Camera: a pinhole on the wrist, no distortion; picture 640 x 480 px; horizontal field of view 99.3 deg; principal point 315.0 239.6 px. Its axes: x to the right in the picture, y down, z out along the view. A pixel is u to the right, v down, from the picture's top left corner.
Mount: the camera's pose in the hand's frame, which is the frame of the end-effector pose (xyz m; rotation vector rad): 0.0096 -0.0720 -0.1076 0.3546 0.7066 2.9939
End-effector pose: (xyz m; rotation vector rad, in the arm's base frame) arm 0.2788 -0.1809 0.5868 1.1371 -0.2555 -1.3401
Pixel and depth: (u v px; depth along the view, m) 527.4 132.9 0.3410
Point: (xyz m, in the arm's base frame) 0.2344 -0.1667 0.9199
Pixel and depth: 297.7 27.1 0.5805
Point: 0.5611 -0.5276 1.0413
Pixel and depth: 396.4 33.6 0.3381
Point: 0.4049 -0.2726 0.8756
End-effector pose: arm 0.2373 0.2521 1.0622 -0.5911 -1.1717 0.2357
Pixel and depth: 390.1 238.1 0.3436
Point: 0.0549 0.3894 1.0655
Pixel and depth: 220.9 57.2 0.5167
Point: 0.2728 0.8083 1.0940
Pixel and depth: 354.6 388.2 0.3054
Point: 0.0205 0.2763 1.2016
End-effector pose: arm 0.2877 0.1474 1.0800 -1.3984 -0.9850 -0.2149
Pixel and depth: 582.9 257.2 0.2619
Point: 0.1306 0.2458 0.8952
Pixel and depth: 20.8 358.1 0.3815
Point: 0.4347 0.5190 1.4606
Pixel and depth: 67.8 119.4 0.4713
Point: 0.7412 0.5342 1.2270
